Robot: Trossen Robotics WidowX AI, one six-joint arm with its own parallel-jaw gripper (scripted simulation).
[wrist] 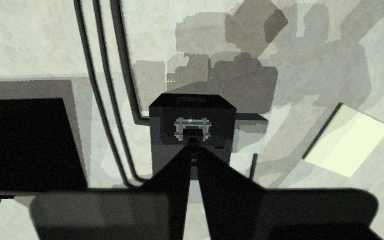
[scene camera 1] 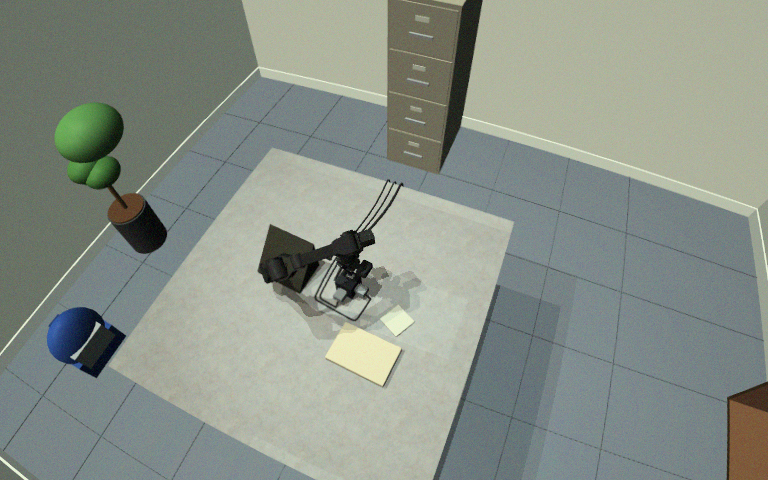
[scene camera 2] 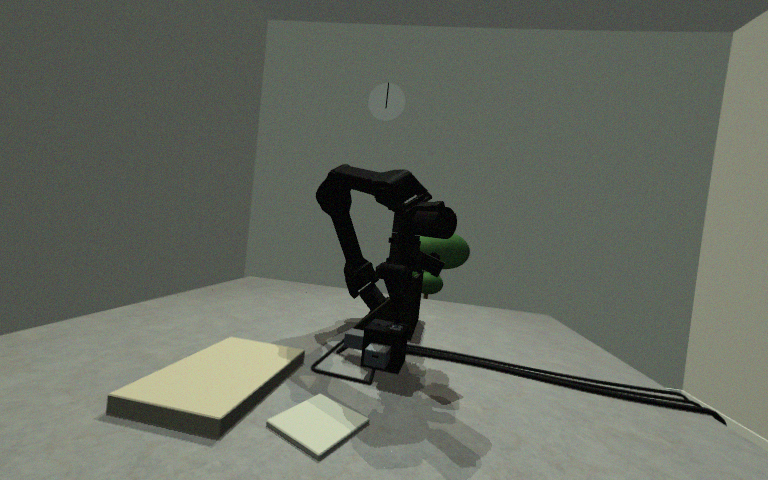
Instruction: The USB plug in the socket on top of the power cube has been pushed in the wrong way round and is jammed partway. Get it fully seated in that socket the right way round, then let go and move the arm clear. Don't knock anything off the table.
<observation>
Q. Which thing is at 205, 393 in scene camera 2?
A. A cream pad.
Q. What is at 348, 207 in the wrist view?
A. My gripper.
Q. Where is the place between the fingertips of my gripper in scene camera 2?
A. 396, 310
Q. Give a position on a cream pad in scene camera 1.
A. At 372, 358
</observation>
